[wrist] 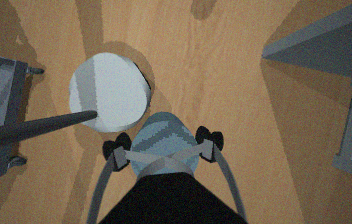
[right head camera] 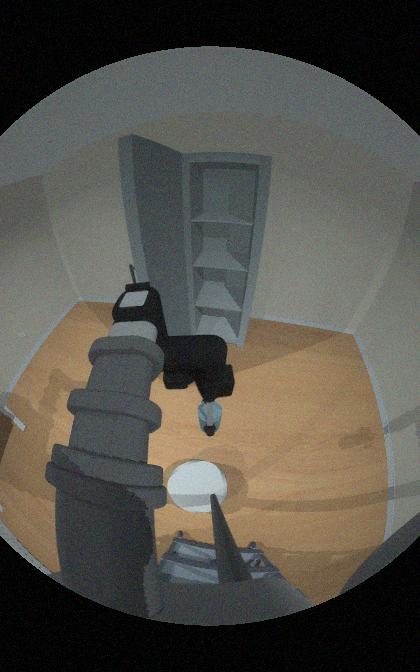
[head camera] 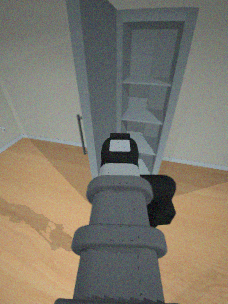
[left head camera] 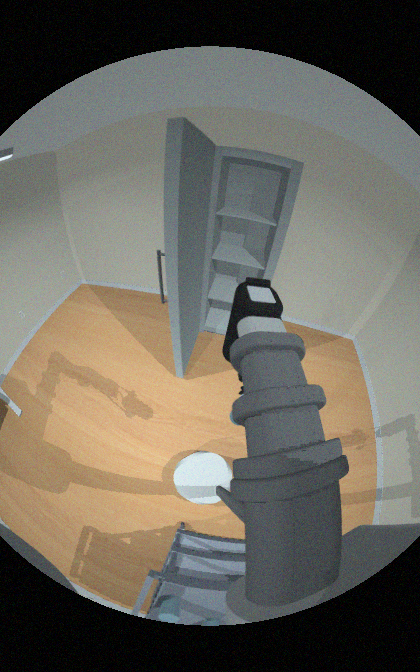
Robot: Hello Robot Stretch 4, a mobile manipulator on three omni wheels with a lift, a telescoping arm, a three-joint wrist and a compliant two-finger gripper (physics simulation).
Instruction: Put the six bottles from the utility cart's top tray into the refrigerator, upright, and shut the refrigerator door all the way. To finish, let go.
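Frame: origin at the robot's base, x ahead, y right, z down, level; millimetres.
Where they show: gripper, fingertip midpoint: point(wrist: 163, 141); robot's base at its link origin: point(wrist: 115, 94) point(right head camera: 198, 484) point(left head camera: 201, 476).
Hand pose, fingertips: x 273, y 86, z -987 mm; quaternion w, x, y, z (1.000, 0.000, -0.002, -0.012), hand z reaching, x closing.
Each offset is from my fingertips to the top centre of the thing. "*": to the spot under its first point.
My gripper point(right head camera: 210, 429) point(wrist: 163, 141) is shut on a pale blue bottle {dx +0, dy +4, dz -48 mm} point(right head camera: 204, 412) point(wrist: 162, 126), held high over the floor. The grey refrigerator point(head camera: 184, 60) point(left head camera: 288, 200) point(right head camera: 258, 225) stands ahead, beyond the gripper. Its door point(head camera: 100, 75) point(left head camera: 195, 240) point(right head camera: 162, 225) point(wrist: 310, 50) stands wide open at the left. No bottles show on the visible shelf parts; my arm hides some lower shelves in the head and left head views. The utility cart point(left head camera: 210, 553) point(wrist: 19, 95) shows partly, with blue bottle shapes point(left head camera: 170, 606) at the left head view's bottom edge.
A white round object point(left head camera: 202, 475) point(right head camera: 196, 485) point(wrist: 110, 92) is low between cart and refrigerator, with a dark rod point(right head camera: 225, 540) point(wrist: 50, 125) across it. The door handle {* dx +669, dy -365, dz -32 mm} point(head camera: 81, 135) point(left head camera: 160, 277) is on the door's outer side. Walls stand behind and beside the refrigerator.
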